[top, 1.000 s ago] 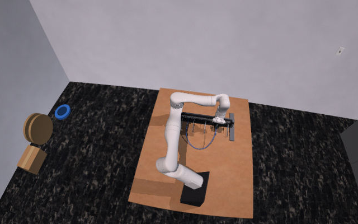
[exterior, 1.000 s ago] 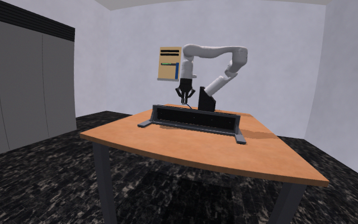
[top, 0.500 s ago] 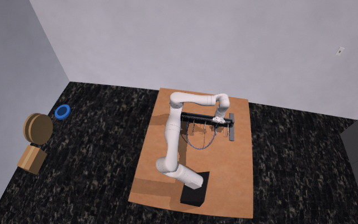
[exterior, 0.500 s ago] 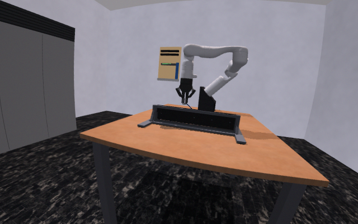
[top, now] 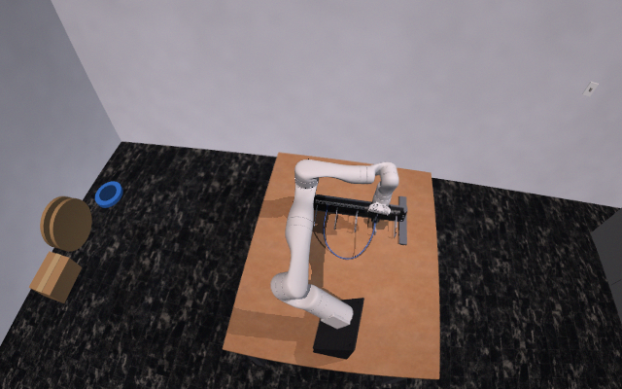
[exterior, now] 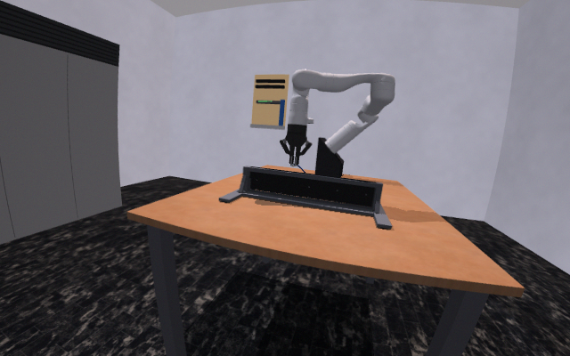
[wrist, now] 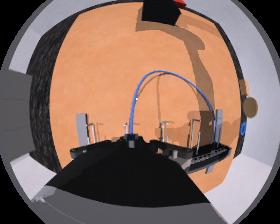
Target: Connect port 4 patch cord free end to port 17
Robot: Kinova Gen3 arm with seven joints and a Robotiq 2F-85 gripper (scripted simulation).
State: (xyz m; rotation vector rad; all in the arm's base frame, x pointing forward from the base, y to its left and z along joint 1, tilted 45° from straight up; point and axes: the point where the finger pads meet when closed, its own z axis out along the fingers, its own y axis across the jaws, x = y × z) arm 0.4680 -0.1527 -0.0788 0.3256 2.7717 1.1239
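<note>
Right now my hand is 1 cm short of the plug and 1 cm above it.
</note>
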